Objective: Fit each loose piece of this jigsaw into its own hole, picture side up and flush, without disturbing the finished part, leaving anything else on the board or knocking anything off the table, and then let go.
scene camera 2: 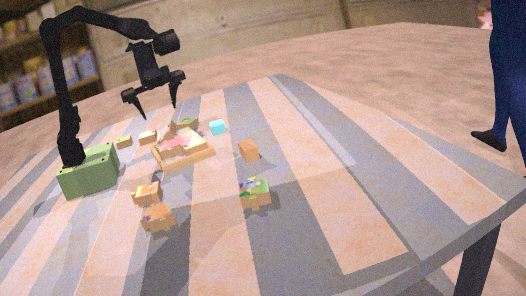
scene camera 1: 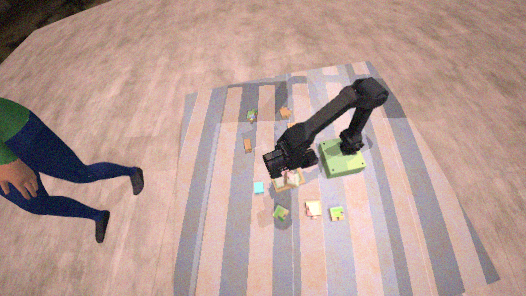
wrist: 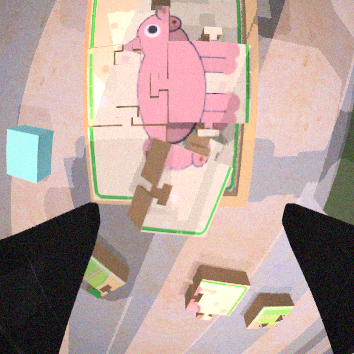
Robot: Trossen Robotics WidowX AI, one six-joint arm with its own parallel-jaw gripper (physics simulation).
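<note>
The board [scene camera 1: 288, 189] [scene camera 2: 189, 161] [wrist: 252, 165] holds the pink pig picture; its joined pieces lie together along the left and middle in the wrist view. A loose corner piece [wrist: 187, 212] lies tilted and turned over the lower right hole, picture side showing, one edge over the board's rim. The upper right hole [wrist: 219, 14] shows its low floor. A cream and pink piece [scene camera 1: 313, 207] [scene camera 2: 148, 137] [wrist: 220, 296] lies on the table off the board. My gripper [scene camera 2: 160, 113] [wrist: 194, 214] is open and empty above the tilted piece; its fingertips are hidden in scene camera 1.
A cyan block [scene camera 1: 258, 187] [scene camera 2: 217, 128] [wrist: 29, 154] stands beside the board. Green pieces [scene camera 1: 281, 213] [scene camera 1: 336, 213] lie nearby. An orange block [scene camera 1: 247, 145] [scene camera 2: 249, 151], a multicoloured piece [scene camera 1: 251, 115] [scene camera 2: 255, 194] and two orange-brown pieces [scene camera 2: 147, 194] [scene camera 2: 158, 219] lie farther off. The arm's green base [scene camera 1: 342, 162] [scene camera 2: 90, 172] is close.
</note>
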